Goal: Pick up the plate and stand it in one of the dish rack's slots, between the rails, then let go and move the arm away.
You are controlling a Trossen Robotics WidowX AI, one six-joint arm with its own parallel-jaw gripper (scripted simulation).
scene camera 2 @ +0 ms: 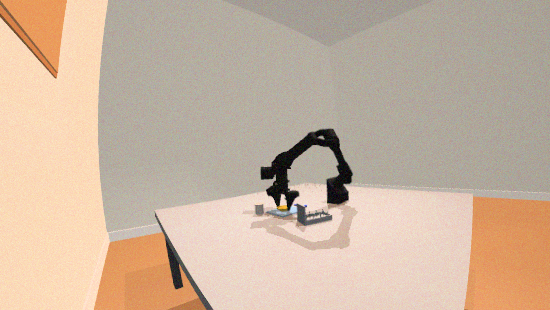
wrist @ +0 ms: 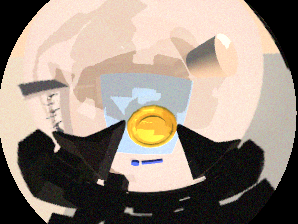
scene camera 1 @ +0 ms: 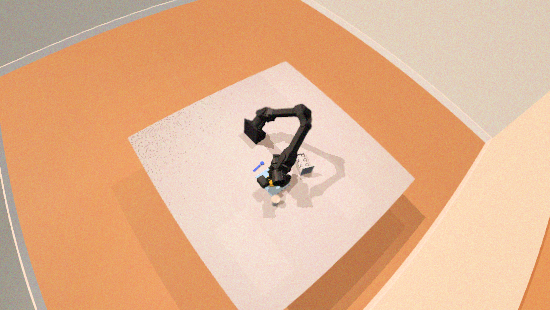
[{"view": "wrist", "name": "my gripper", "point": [152,125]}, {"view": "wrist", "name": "plate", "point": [152,126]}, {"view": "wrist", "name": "grey dish rack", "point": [57,93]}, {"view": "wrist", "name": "cup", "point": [217,57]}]
